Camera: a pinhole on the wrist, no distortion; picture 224 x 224 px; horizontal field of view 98.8 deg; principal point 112.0 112.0 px. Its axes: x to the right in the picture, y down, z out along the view. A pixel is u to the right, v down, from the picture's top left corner.
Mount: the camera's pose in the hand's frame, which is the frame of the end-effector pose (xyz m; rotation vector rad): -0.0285 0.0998 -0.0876 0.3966 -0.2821 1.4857
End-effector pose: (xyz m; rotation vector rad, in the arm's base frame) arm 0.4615 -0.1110 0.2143 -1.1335 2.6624 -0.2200
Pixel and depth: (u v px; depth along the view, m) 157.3 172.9 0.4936
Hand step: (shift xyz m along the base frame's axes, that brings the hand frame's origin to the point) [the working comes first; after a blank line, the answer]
In the camera's frame: 0.2329 0.3131 0.4936

0.2525 0.2703 -0.4424
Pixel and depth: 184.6 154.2 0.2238
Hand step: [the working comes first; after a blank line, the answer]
In the camera's frame: 0.1693 0.0984 0.2238

0.0099 0.1762 -0.2073
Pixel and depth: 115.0 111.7 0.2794
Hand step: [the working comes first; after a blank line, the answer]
In the camera's frame: 0.0087 -0.0009 0.2794

0.0610 -0.0072 -0.1576
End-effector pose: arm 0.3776 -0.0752 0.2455 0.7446 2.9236 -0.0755
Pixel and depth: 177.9 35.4 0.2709
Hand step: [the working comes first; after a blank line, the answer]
In the camera's frame: 0.1860 -0.2162 0.2709

-0.0955 0.2120 -0.2464
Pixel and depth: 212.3 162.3 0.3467
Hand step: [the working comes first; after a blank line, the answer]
In the camera's frame: 0.3622 0.1817 0.3467

0.3222 0.1444 -0.3731
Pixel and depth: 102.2 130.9 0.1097
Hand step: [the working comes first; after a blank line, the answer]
In the camera's frame: -0.0112 0.0216 0.1097

0.0607 0.0170 -0.0035
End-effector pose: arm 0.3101 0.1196 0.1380 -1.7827 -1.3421 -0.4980
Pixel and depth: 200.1 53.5 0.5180
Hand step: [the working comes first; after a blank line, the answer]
In the camera's frame: 0.4754 -0.3157 0.5180

0.3080 0.6256 -0.1783
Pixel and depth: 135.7 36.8 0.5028
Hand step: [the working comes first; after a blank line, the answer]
In the camera's frame: 0.1241 -0.3939 0.5028

0.0632 0.5491 0.0746
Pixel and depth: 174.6 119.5 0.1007
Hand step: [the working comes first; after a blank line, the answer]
In the camera's frame: 0.0657 0.0079 0.1007

0.0936 0.0001 -0.0809
